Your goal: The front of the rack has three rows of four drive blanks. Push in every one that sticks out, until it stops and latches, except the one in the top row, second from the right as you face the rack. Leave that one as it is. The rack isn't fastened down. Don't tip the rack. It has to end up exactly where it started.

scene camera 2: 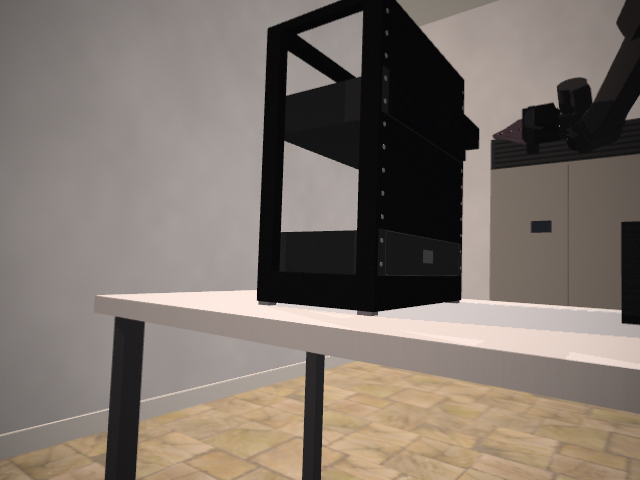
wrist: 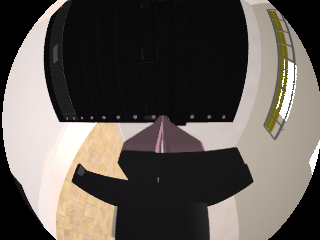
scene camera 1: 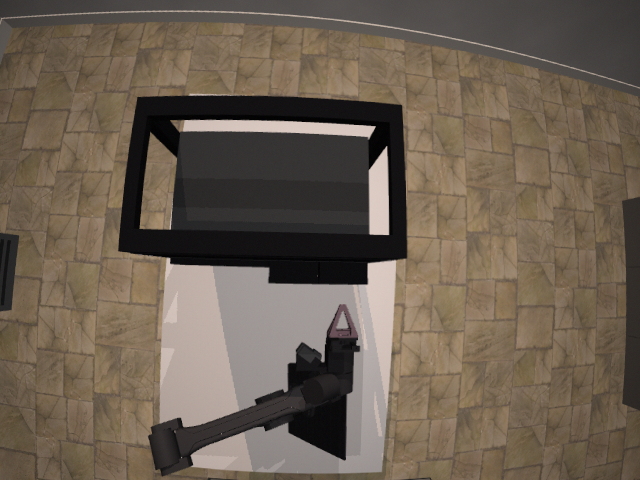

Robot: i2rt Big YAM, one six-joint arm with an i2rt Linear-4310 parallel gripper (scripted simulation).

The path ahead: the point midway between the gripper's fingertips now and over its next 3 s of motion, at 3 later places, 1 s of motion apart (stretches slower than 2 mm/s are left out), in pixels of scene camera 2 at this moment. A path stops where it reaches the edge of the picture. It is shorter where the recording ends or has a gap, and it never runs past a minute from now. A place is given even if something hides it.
The gripper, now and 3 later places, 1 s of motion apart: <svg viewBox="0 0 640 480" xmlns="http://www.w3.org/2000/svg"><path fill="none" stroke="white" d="M493 136L487 114L462 128L457 127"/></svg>
